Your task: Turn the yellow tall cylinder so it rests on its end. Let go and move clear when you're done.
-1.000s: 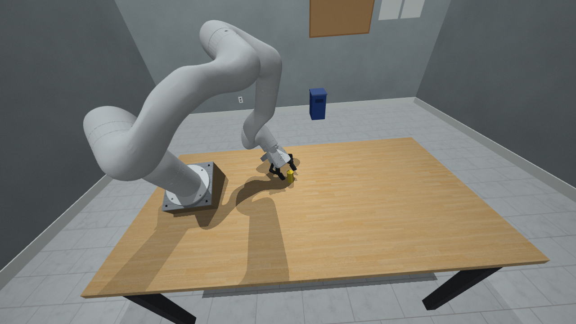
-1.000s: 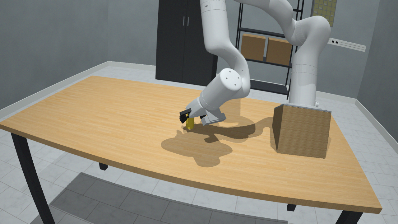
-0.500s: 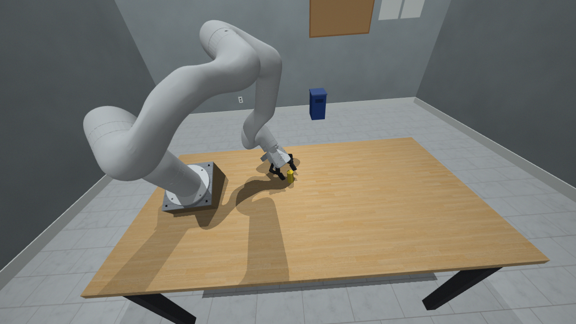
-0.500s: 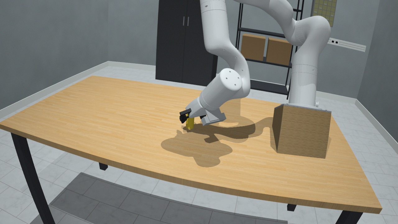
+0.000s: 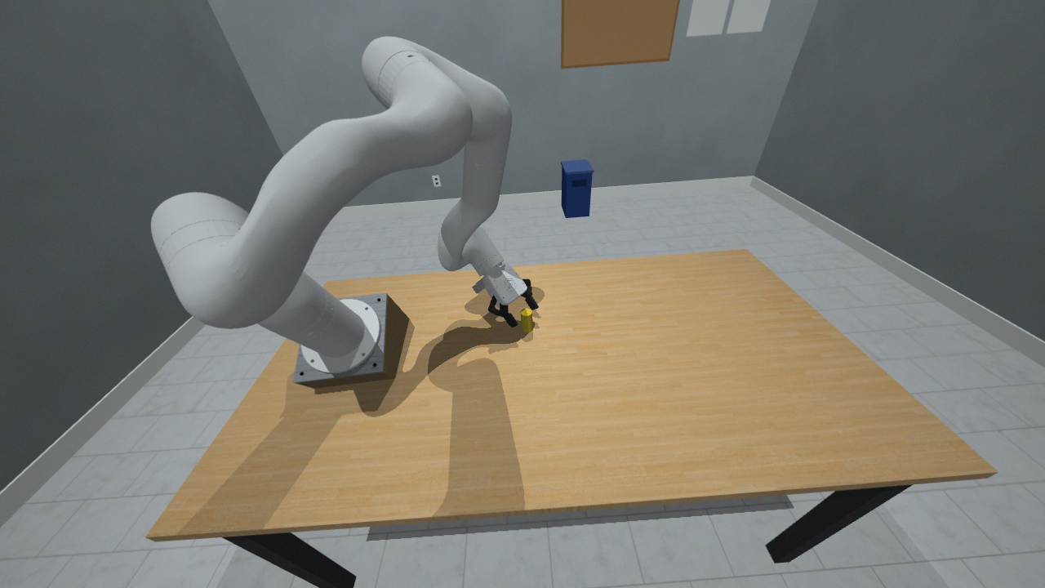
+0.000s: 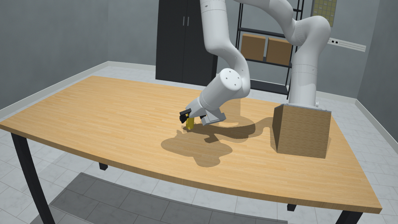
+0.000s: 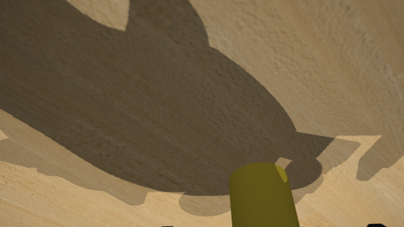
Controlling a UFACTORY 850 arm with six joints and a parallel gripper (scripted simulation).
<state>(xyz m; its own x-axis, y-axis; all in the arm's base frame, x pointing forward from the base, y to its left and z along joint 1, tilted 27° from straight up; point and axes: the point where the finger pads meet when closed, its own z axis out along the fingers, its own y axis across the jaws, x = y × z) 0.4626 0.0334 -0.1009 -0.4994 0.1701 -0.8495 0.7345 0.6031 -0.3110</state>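
Right now my hand is 2 cm above the yellow tall cylinder, 1 cm to the left of it and 1 cm short of it.
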